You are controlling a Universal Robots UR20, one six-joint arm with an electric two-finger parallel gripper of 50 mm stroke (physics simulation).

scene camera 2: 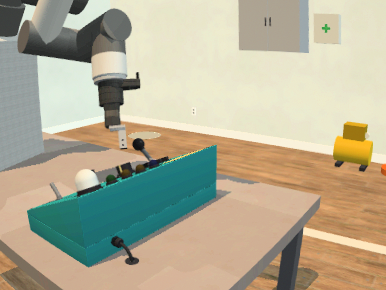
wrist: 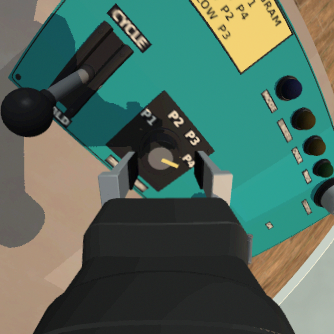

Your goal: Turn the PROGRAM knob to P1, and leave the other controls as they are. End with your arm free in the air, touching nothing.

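Places are measured from the arm's base along level axes (x up, y left, z back), in millimetres.
Pixels of known places: gripper, fingertip midpoint: (scene camera 2: 123, 148) (wrist: 165, 162).
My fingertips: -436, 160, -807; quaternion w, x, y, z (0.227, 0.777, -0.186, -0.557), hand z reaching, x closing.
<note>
For each thing: its top centre in the pictures, then the offset to it from my fingertips, as dx, dy, dz. "pt": a spot on its surface instead.
- PROGRAM knob, top centre: (wrist: 161, 159) -39, -9, -3
- black square plate, surface spot: (wrist: 161, 100) pt -58, +40, -45
- P4 label, surface spot: (wrist: 188, 160) pt -67, -43, -34
- P1 label, surface spot: (wrist: 148, 117) pt -67, +33, -23
- CYCLE lever's black ball, top centre: (wrist: 17, 111) (scene camera 2: 138, 138) +1, +103, +65
- white dome, surface spot: (wrist: 328, 197) pt +4, -216, -176
- grey toggle, top centre: (wrist: 255, 256) (scene camera 2: 54, 183) -36, -247, -33
- black cable, surface spot: (scene camera 2: 126, 250) pt -138, -202, -276
The PROGRAM knob (wrist: 160, 158) is a round dark knob with a grey top, on a black square plate (wrist: 161, 100) marked P1 to P4. Its yellow pointer is aimed at the P4 label (wrist: 188, 160); the P1 label (wrist: 148, 117) is at the plate's upper left in the wrist view. My gripper (scene camera 2: 121, 143) (wrist: 165, 162) is open and empty, fingers pointing down. It hangs in the air above the teal panel (scene camera 2: 150, 202) (wrist: 200, 90). In the wrist view the knob shows between the two fingers, with both fingers apart from it.
The CYCLE lever's black ball (scene camera 2: 138, 144) (wrist: 27, 112) stands up near the gripper. A white dome (scene camera 2: 87, 180) (wrist: 328, 197) and several dark lamps, one blue (wrist: 288, 88), line the panel's far side in the wrist view. A grey toggle (scene camera 2: 55, 191) and black cable (scene camera 2: 126, 250) also show.
</note>
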